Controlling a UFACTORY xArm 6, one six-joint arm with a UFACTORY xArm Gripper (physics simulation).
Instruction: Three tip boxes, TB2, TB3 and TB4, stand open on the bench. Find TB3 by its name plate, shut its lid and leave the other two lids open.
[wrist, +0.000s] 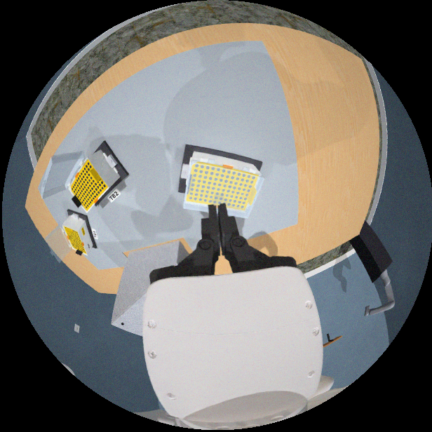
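Note:
The middle tip box (223, 186) has a dark base and a yellow tip rack that looks pale through a clear lid lying over it. I cannot tell if this lid is fully down, and I cannot read a name plate on this box. My gripper (216, 215) is shut and empty, its fingertips over the lid's near edge; contact is unclear. TB2 (89, 186), with a readable plate (114, 196), stands at the left, its clear lid (62, 172) open. A third box (76, 237) stands nearer at the far left, its lid (56, 241) open, its plate (94, 233) too small to read.
The boxes stand on a grey-blue mat (230, 90) on a wooden bench (335, 125). A grey block (137, 285) is left of my gripper, close to the near edge. A black part with a grey handle (372, 252) is beyond the bench's right edge.

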